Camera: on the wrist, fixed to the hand. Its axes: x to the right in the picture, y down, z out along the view.
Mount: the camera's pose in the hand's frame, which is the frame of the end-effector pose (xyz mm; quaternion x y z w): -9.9 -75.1 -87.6 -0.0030 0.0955 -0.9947 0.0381
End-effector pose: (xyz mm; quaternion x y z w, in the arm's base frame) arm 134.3 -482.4 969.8 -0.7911 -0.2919 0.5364 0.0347
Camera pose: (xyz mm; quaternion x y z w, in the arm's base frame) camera 176.0 -402.6 1042.6 0.2089 -0.7963 -0.0905 0.5604
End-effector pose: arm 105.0 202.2 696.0 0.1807 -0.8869 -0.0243 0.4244
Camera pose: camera 199.9 145.1 729.8 0.8901 0.1866 -0.4085 0.0772
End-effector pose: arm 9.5 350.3 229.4 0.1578 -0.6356 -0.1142 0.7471
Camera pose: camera 96.5 292.5 179.3 -0.6469 -0.2044 0.7343 0.0240
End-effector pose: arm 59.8 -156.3 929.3 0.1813 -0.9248 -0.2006 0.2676
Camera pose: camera 134.5 -240.0 958.0 -0.9452 -0.1713 0.2593 0.1005
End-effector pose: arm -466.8 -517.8 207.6 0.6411 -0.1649 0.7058 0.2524
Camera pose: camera -495.6 -409.0 180.2 0.1203 0.6534 -0.1634 0.7293
